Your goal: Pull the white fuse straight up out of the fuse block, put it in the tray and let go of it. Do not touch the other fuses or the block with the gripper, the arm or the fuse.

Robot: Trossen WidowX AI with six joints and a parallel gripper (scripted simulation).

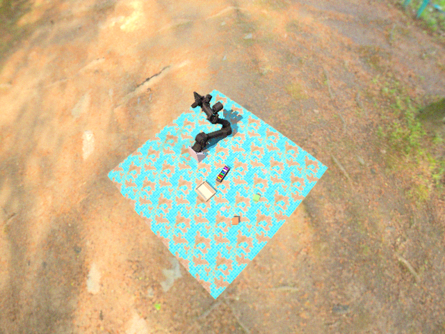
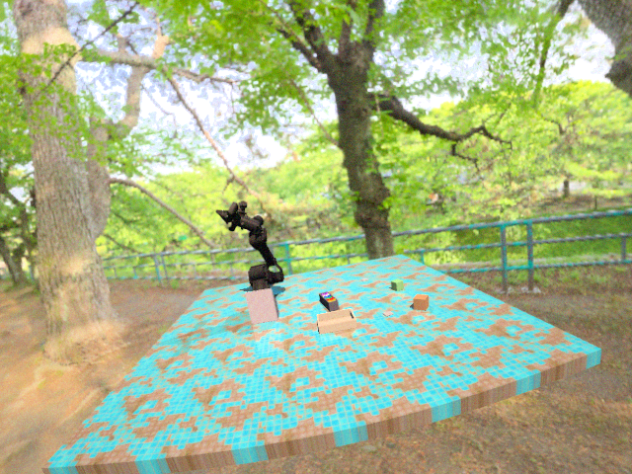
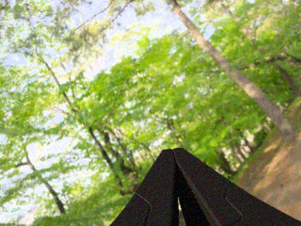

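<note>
My gripper tip is 430 mm short of the blue fuse, 160 mm to the left of it and 450 mm above it. From my gripper tip the other things lie so: green fuse (430 mm ahead, 180 mm to the right, 450 mm below); then white fuse (420 mm ahead, 140 mm to the right, 450 mm below); then purple fuse (420 mm ahead, 120 mm to the right, 450 mm below).
</note>
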